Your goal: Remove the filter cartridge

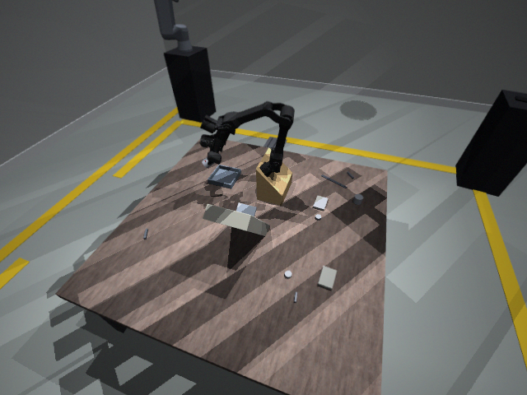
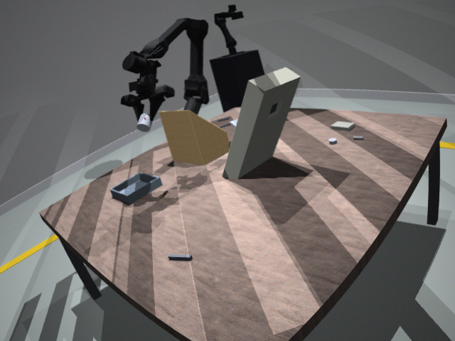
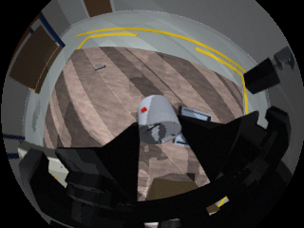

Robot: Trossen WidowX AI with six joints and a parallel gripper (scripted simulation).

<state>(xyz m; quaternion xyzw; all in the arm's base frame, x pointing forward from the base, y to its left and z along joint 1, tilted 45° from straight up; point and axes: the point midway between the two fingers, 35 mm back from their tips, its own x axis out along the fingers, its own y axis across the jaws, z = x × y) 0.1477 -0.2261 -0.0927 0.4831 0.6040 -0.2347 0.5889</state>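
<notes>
Now: the blue-grey tray 250 mm below my gripper tip, 170 mm behind it and 50 mm to the right of it. From my gripper tip the other things lie so: round filter cartridge right at my gripper tip; grey service panel 280 mm to the left, 190 mm ahead, 110 mm below.
</notes>
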